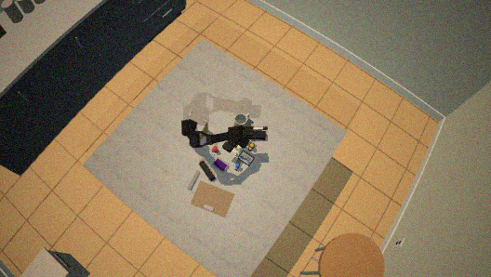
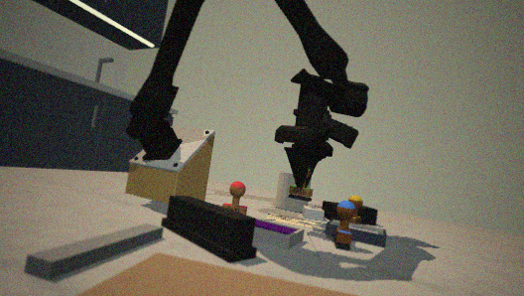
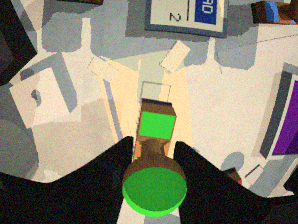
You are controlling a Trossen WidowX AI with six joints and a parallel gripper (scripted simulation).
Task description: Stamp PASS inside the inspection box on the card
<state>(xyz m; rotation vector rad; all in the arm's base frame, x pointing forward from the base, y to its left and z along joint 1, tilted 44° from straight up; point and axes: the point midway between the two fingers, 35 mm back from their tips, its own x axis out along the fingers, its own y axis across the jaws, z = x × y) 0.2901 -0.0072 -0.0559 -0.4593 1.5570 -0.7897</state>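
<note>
Now: gripper tip 7 cm above the cream card and 1 cm past it. Also, from my gripper tip: red stamp 10 cm behind, 8 cm to the right, 5 cm below; then green-knobbed stamp right at my gripper tip; then yellow stamp 10 cm ahead, 5 cm to the left, 4 cm below.
</note>
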